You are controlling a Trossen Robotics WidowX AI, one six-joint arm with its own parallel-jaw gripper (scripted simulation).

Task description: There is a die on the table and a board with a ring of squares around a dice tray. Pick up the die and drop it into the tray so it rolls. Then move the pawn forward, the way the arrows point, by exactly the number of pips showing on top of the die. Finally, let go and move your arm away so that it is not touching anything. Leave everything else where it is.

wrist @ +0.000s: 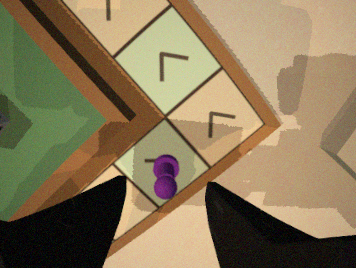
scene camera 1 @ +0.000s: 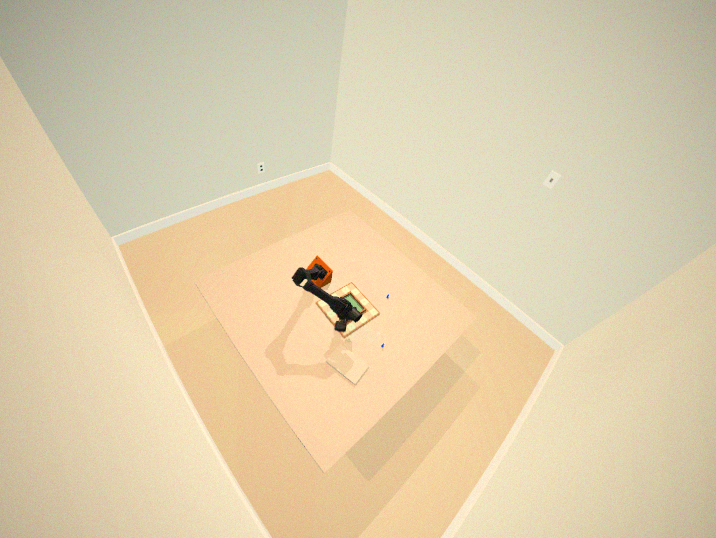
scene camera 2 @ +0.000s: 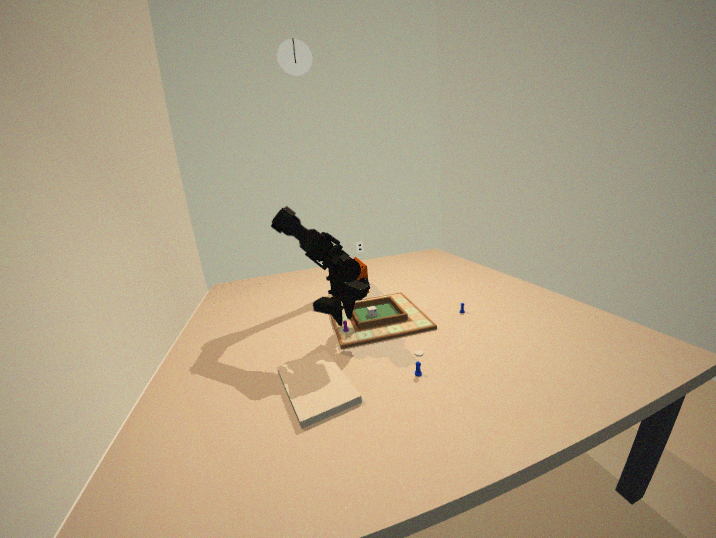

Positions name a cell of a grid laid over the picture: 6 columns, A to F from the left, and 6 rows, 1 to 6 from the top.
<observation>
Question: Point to a purple pawn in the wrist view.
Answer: C4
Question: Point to a green dice tray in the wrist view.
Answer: A3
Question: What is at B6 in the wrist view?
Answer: The gripper.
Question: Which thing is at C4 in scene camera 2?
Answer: The gripper.
</observation>
